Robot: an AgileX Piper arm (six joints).
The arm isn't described. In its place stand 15 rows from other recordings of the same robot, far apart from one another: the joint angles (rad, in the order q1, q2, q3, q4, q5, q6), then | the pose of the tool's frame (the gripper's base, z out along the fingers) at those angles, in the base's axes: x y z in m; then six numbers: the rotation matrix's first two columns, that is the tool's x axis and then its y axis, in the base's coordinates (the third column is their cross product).
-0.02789 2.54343 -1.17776 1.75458 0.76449 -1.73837 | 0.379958, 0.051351, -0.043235, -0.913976, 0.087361, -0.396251, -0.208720, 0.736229, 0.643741
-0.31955 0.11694 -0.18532 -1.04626 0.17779 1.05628 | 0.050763, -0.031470, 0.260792, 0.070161, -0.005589, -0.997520, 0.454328, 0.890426, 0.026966
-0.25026 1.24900 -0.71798 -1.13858 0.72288 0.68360 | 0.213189, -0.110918, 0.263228, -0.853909, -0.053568, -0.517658, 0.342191, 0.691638, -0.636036
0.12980 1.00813 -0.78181 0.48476 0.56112 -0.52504 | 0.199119, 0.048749, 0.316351, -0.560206, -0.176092, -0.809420, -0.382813, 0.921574, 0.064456
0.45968 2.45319 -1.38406 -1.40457 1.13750 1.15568 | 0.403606, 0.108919, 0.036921, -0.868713, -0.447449, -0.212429, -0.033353, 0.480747, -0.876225
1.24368 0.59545 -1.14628 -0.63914 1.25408 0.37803 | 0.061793, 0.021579, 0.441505, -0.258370, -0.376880, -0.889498, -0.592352, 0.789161, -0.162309
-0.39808 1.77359 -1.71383 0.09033 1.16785 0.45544 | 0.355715, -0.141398, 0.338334, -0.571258, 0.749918, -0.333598, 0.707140, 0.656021, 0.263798
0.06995 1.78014 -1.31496 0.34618 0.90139 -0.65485 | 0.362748, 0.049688, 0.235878, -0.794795, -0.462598, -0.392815, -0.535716, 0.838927, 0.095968
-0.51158 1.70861 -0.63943 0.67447 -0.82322 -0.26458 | 0.251910, -0.189224, 0.178604, -0.046655, 0.261918, -0.963962, 0.852663, 0.513158, 0.098162
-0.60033 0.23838 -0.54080 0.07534 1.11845 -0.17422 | 0.025019, -0.009662, 0.282398, -0.616861, 0.252107, -0.745604, 0.439447, 0.896227, -0.060532
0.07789 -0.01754 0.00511 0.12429 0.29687 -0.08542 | 0.053080, 0.007453, 0.185846, -0.196937, 0.018188, -0.980247, -0.106696, 0.993492, 0.039870
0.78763 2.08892 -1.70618 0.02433 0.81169 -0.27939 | 0.323676, 0.327401, 0.215834, -0.423966, -0.793804, -0.436036, -0.853486, 0.511257, -0.100884
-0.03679 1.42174 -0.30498 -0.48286 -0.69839 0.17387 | 0.225447, 0.018888, 0.171386, -0.322205, -0.185304, -0.928357, -0.314100, 0.946029, -0.079816
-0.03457 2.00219 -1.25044 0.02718 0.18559 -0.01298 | 0.423924, -0.014204, 0.157680, -0.750377, 0.039692, -0.659817, 0.041564, 0.999053, 0.012830
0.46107 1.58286 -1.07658 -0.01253 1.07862 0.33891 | 0.257179, 0.126640, 0.232212, -0.989301, -0.126508, -0.072654, -0.127805, 0.991708, 0.013475
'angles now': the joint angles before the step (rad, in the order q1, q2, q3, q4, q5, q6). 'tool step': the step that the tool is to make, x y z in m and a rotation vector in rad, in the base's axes. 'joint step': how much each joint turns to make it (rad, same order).
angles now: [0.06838, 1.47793, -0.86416, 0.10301, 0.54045, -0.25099]
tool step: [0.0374, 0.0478, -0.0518, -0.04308, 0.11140, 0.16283]
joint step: [0.14225, 0.26238, -0.10591, -0.02492, -0.03996, -0.01060]
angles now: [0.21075, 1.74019, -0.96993, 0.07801, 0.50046, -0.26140]
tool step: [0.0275, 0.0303, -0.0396, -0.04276, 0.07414, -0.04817]
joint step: [0.08247, 0.19898, -0.12642, -0.13686, 0.00903, 0.23478]
